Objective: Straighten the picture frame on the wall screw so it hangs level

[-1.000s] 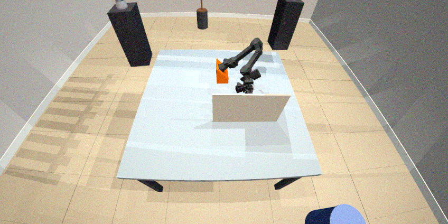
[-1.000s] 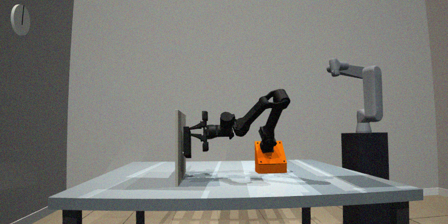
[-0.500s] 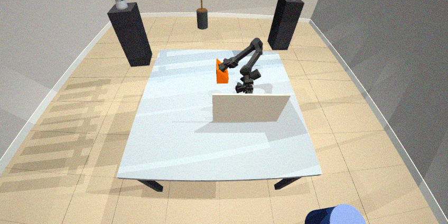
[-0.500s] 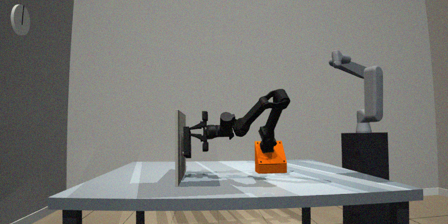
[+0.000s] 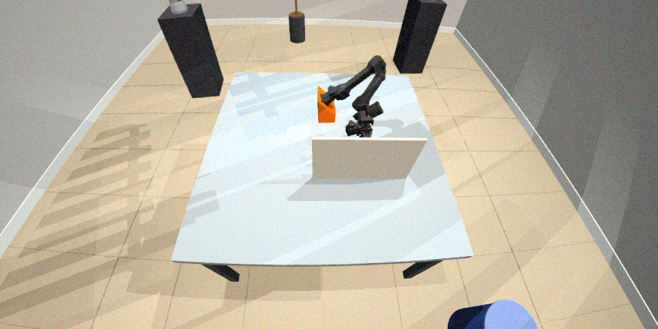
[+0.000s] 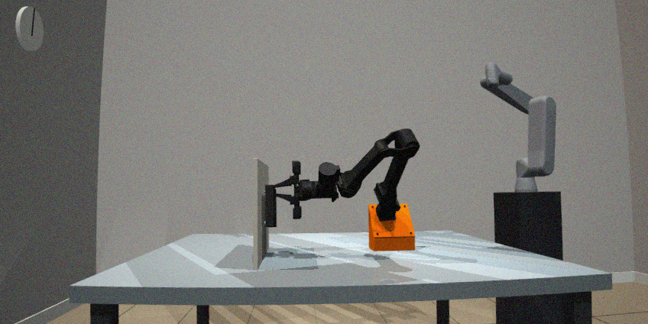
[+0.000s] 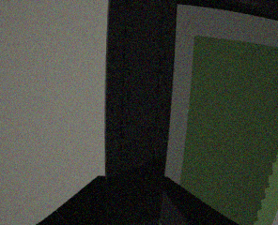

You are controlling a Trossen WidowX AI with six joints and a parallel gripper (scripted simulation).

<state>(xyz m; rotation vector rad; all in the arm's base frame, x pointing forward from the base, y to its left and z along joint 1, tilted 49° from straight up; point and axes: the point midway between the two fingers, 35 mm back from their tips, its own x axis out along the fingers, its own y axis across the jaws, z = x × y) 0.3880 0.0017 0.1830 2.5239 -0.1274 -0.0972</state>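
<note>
Right now the picture frame is 10 mm ahead of my gripper tip and 50 mm below it. From my gripper tip the other things lie so: wall panel: 20 mm ahead, 60 mm below.
</note>
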